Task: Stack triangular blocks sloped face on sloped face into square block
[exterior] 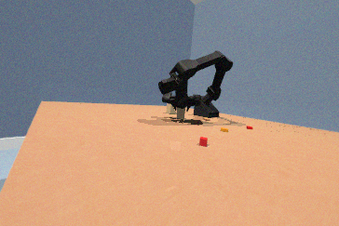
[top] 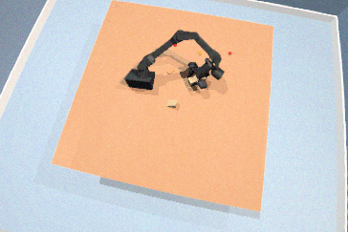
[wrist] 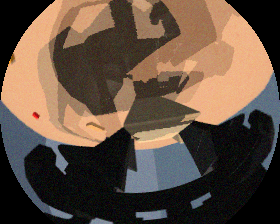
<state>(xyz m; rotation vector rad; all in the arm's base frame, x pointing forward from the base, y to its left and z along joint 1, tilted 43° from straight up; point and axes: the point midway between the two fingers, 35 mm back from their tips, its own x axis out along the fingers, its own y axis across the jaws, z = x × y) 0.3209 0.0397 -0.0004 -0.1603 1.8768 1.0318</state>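
Right now my gripper tip is 3 cm short of the pale triangular block and 1 cm to the right of it. Also, from my gripper tip: red cube (27 cm ahead, 27 cm to the left, 3 cm below); tan piece (13 cm behind, 8 cm to the left, 4 cm below); orange piece (5 cm ahead, 25 cm to the left, 4 cm below).
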